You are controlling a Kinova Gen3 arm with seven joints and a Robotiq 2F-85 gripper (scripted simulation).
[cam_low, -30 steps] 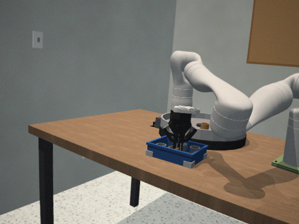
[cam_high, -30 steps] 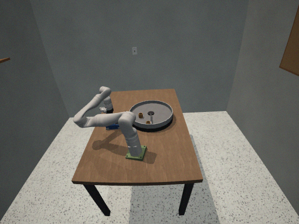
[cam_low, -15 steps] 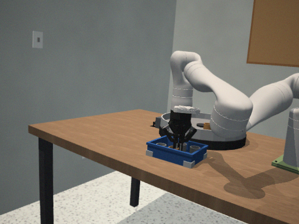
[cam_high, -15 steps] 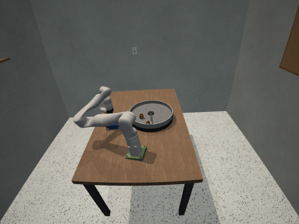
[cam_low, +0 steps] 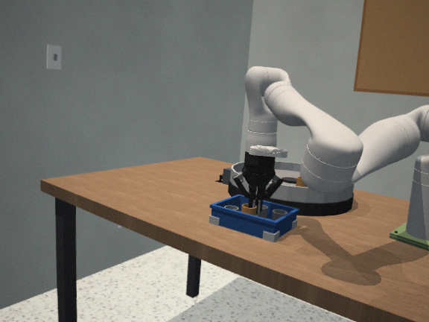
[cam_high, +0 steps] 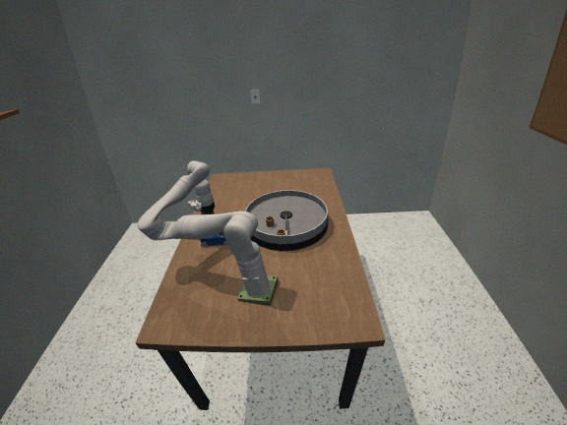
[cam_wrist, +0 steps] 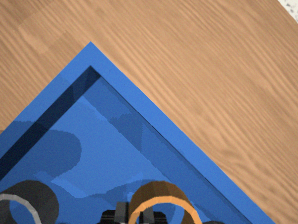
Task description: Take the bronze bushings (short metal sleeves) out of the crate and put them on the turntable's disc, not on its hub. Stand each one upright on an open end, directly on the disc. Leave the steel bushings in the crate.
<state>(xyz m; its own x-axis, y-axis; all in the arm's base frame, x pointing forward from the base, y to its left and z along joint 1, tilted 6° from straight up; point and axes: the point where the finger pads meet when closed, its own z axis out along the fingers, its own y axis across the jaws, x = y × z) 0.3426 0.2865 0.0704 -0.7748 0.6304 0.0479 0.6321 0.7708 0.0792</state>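
Right now the blue crate is 10 mm ahead of my hand, 20 mm to the right of it and 30 mm below it. Also, from my hand: grey turntable disc (110 mm ahead, 360 mm to the right, 10 mm below).
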